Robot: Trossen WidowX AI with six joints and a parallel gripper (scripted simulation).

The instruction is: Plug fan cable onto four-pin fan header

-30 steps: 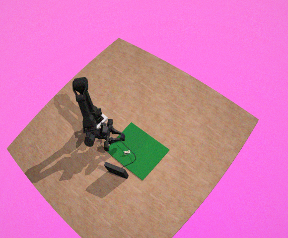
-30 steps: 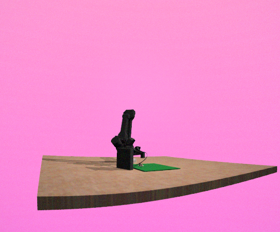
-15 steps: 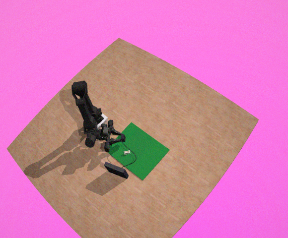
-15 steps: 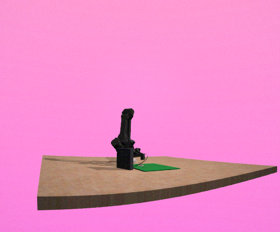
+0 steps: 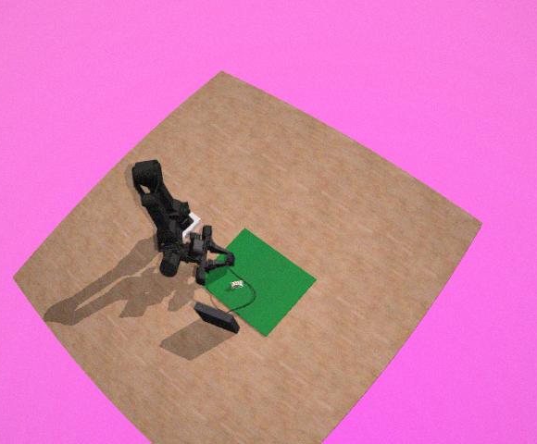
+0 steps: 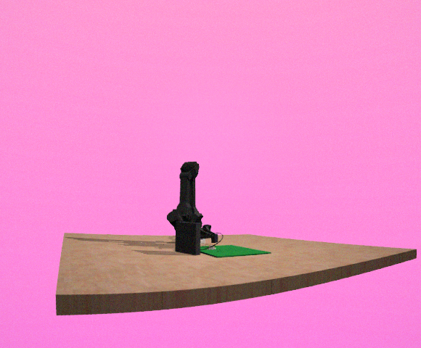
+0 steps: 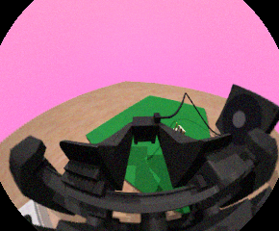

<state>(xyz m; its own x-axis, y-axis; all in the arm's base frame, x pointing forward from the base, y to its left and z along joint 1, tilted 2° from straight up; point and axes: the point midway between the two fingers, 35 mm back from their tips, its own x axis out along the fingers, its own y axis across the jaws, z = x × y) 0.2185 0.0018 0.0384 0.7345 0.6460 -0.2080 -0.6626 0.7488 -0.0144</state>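
Right now my gripper tip is 9 cm short of the green board, 7 cm above it and 1 cm to the right of it. The rest, counted from my gripper tip: dark fan plug 1 cm below; black fan 16 cm to the right, 12 cm ahead, 1 cm above.
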